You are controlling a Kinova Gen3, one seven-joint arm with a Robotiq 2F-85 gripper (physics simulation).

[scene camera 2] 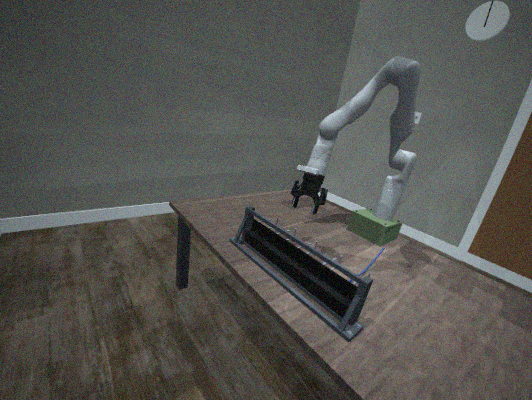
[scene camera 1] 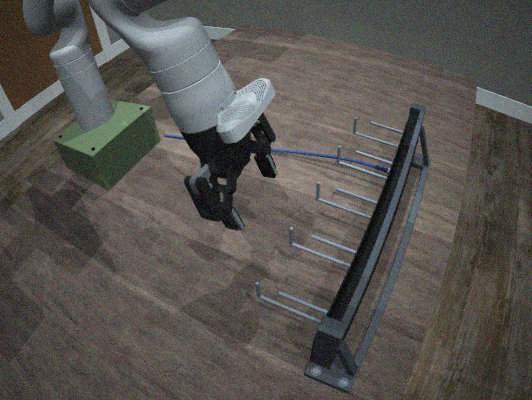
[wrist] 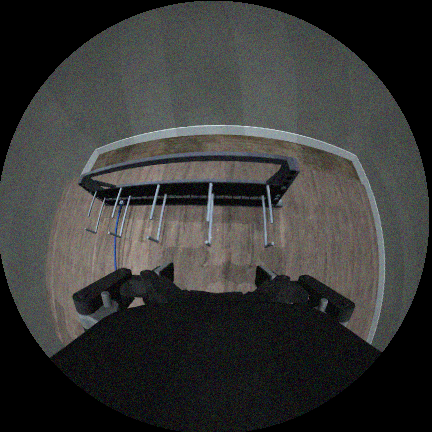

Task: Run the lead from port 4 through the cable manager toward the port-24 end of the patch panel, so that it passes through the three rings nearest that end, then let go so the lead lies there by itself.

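Note:
The blue lead [scene camera 1: 305, 153] [scene camera 2: 372, 262] [wrist: 115, 245] runs from its plug at the port-4 end of the patch panel [scene camera 1: 380, 225] [scene camera 2: 300, 265] across the table toward the green box. Part of it is hidden behind my gripper in scene camera 1. My gripper [scene camera 1: 251, 195] [scene camera 2: 305, 207] [wrist: 214, 274] is open and empty, above the table in front of the rings. The lead passes outside its left finger in the wrist view. The near ring [scene camera 1: 290, 309] and the other grey wire rings stick out from the panel. The three rings nearest the port-24 end hold no lead.
The green box [scene camera 1: 107, 160] [scene camera 2: 372, 227] under the robot base stands behind the gripper. Each ring has an upturned tip, such as the middle one [scene camera 1: 318, 191]. The panel's end foot [scene camera 1: 327, 375] stands on the table near its edge. The arm hangs over the table.

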